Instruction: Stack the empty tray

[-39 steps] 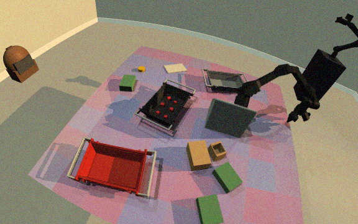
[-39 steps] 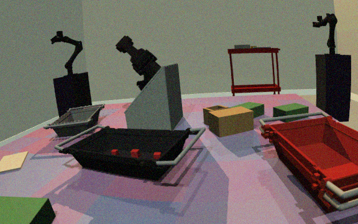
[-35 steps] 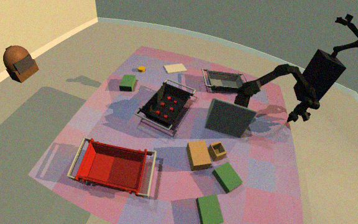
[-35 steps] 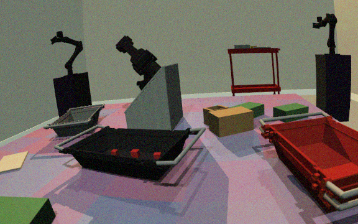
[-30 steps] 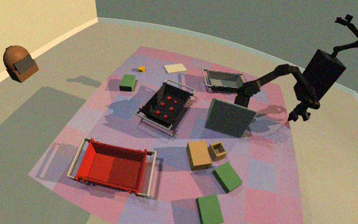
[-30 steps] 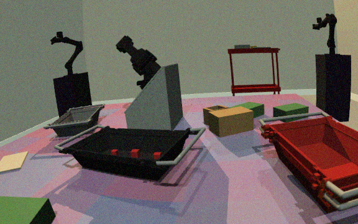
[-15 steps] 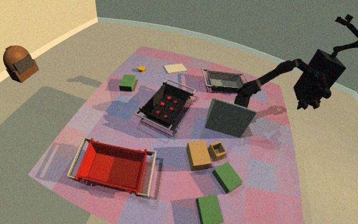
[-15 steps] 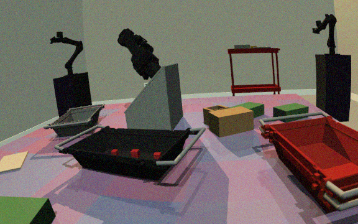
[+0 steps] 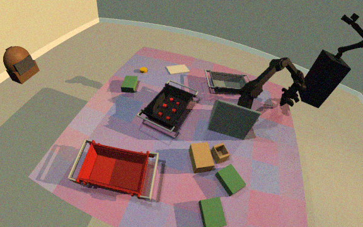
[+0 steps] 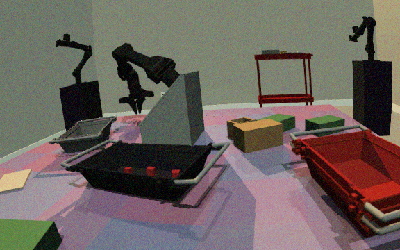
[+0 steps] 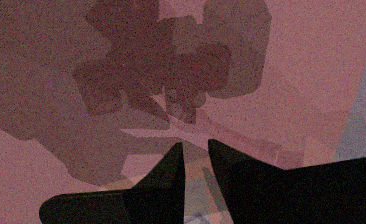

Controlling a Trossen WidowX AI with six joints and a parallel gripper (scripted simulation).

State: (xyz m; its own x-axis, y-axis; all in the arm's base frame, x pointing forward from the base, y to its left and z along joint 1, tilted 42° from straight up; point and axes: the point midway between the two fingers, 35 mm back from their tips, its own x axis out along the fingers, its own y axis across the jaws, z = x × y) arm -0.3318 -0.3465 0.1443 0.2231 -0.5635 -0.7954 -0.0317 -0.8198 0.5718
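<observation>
My gripper tip is now 80 cm short of the cream tile, 4 cm to the left of it and 2 cm above it. Round my gripper tip: grey tray (41 cm ahead, 2 cm to the right, 2 cm above).
</observation>
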